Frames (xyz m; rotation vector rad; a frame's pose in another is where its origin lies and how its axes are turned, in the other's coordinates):
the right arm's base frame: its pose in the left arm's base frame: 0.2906 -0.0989 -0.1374 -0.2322 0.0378 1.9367
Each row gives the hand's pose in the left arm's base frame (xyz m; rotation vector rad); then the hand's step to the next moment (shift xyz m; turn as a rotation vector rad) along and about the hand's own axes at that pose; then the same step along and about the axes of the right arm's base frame.
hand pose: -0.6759 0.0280 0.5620 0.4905 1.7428 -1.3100
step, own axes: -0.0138 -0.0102 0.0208 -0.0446 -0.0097 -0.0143
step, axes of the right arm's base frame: -0.0243 -0.0016 0.0116 0.0047 -0.0204 0.0430
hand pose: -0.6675 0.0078 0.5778 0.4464 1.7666 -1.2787
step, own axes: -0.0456 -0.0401 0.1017 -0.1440 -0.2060 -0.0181
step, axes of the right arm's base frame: -0.1139 -0.0065 0.0318 -0.0512 0.0648 0.2381
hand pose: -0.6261 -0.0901 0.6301 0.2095 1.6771 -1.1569
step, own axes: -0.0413 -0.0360 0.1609 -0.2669 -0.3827 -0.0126
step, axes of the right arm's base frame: -0.1609 -0.0498 0.0229 -0.1147 0.1142 0.4378
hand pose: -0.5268 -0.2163 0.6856 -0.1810 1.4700 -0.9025
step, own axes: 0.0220 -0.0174 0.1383 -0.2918 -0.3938 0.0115
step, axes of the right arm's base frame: -0.1180 -0.0763 -0.0132 -0.1292 0.0931 0.4637
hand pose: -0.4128 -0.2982 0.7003 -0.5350 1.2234 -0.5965
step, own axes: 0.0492 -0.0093 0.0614 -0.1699 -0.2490 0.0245
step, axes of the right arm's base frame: -0.0557 -0.0494 -0.0271 -0.0958 0.0442 0.2834
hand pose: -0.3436 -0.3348 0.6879 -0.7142 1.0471 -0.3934
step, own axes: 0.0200 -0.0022 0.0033 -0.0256 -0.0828 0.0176
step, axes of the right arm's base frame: -0.0140 -0.0058 -0.0136 -0.0511 0.0010 0.0722
